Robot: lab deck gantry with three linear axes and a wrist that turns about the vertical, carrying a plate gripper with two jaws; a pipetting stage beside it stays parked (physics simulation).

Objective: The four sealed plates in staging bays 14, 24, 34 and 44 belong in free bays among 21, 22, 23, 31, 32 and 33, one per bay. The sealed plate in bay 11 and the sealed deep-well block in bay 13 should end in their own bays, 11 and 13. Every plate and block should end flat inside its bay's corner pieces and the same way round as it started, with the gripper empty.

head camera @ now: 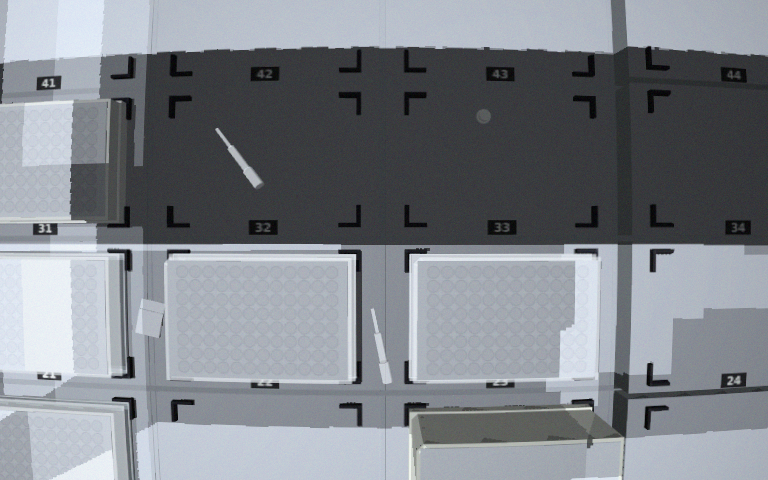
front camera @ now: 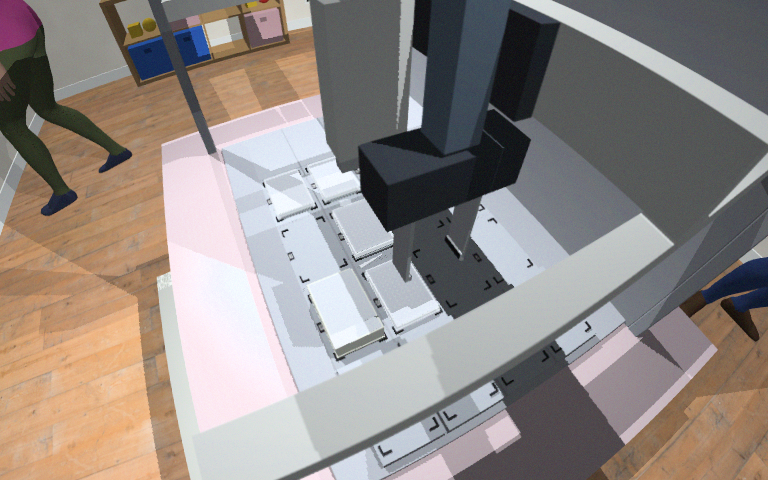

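Pixels of known places: gripper, fingertip midpoint: point(front camera: 428, 259); robot's base, link origin: point(front camera: 264, 183).
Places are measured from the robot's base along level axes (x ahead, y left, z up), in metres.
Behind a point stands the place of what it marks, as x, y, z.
Observation:
My gripper point(front camera: 434, 267) {0.440, 0.158, 0.160} is open, its jaws wide apart above the deck with no plate between them; the jaws do not show in the head view. A sealed plate point(front camera: 402, 295) {0.405, 0.145, 0.015} point(head camera: 498, 319) {0.385, 0.151, 0.014} lies flat inside the corner pieces of bay 23, another point(front camera: 363, 227) {0.237, 0.149, 0.014} point(head camera: 257, 319) {0.229, 0.151, 0.014} in bay 22. Bay 21 holds a sealed plate point(front camera: 335, 180) {0.085, 0.150, 0.014} point(head camera: 48, 316) {0.080, 0.150, 0.014}, bay 31 one point(head camera: 50, 161) {0.082, 0.256, 0.014}, bay 11 one point(front camera: 289, 193) {0.076, 0.044, 0.014} point(head camera: 67, 441) {0.090, 0.062, 0.014}. The deep-well block point(front camera: 346, 311) {0.404, 0.043, 0.042} point(head camera: 509, 427) {0.390, 0.085, 0.025} stands in bay 13. Bays 32 and 33 hold no plates. The visible parts of bays 24 and 34 show no plate.
A thin pale stick point(head camera: 240, 158) {0.214, 0.257, 0.005} lies in bay 32, another point(head camera: 381, 345) {0.309, 0.132, 0.005} between bays 22 and 23. A small pale block point(head camera: 150, 318) {0.147, 0.147, 0.001} lies between bays 21 and 22. A round disc point(head camera: 483, 116) {0.378, 0.286, 0.004} shows in bay 33. The front rail point(front camera: 453, 350) {0.619, 0.034, 0.400} hides part of the deck.

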